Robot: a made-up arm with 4 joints.
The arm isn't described. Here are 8 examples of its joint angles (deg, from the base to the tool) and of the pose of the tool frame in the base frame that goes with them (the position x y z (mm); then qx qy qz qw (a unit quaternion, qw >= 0)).
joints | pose
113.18 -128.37 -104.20 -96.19 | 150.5 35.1 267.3 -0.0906 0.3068 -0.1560 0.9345
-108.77 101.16 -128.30 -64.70 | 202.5 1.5 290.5 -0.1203 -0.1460 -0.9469 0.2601
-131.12 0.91 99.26 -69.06 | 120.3 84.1 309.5 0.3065 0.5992 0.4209 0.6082
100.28 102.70 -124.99 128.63 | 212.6 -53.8 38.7 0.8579 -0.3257 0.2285 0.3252
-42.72 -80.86 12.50 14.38 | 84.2 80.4 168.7 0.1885 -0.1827 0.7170 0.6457
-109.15 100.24 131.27 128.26 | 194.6 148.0 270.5 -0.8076 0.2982 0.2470 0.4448
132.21 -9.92 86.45 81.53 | 128.9 -163.8 220.5 -0.3028 0.7020 -0.2965 0.5724
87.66 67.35 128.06 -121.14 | 158.4 -167.6 72.6 0.2709 -0.2760 0.8703 0.3050
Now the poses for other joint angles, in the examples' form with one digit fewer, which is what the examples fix.
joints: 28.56 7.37 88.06 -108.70
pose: 143 -20 -8 -0.615 0.276 -0.700 0.236
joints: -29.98 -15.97 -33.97 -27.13
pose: 109 41 194 0.350 -0.238 -0.160 0.892
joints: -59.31 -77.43 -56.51 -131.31
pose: 59 -27 150 0.787 0.300 -0.289 0.456
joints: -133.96 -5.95 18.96 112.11
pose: 178 -7 247 0.519 -0.740 0.422 0.077
